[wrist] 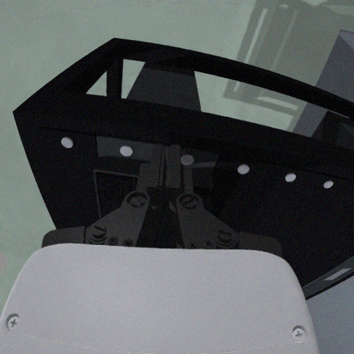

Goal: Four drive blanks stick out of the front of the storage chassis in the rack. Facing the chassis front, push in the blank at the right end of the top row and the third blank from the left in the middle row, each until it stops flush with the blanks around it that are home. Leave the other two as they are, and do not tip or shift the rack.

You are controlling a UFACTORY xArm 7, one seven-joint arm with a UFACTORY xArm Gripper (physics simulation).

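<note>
The black rack [45, 120] fills the middle and right of the wrist view, with a row of pale round dots [243, 169] along its dark face. My gripper [166, 162] is shut and empty, its dark fingers overlapping this face near the second and third dots from the left. A dark outlined rectangle [95, 192] shows left of the fingers, partly hidden by the gripper. The chassis and its drive blanks cannot be told apart in the dark, so which blanks stick out is not visible. Whether the fingertips touch anything cannot be told.
Open gaps show behind the rack's upper front edge. A grey-blue upright form [330, 70] stands at the upper right. A pale green surface with shadows lies behind. A dark edge with a light patch [338, 274] is at the lower right, above a blue-grey surface [335, 325].
</note>
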